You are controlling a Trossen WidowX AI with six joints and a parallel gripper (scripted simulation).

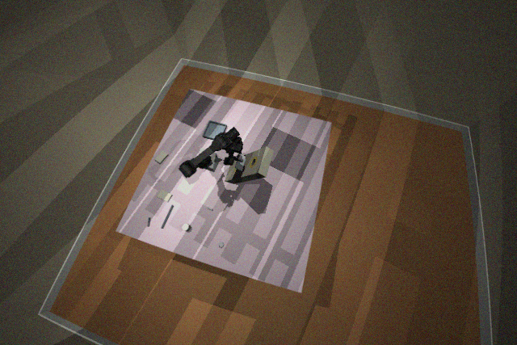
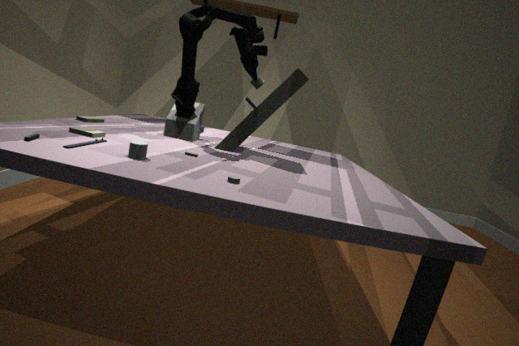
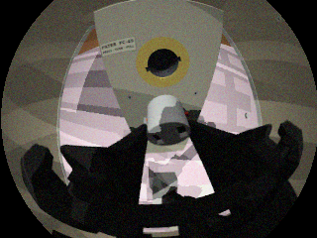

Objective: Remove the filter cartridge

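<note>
Now: gripper tip 350 mm past the square grey tray, 240 mm to the right of it and 280 mm above it. Round my gripper tip: round filter cartridge (right at my gripper tip).
</note>
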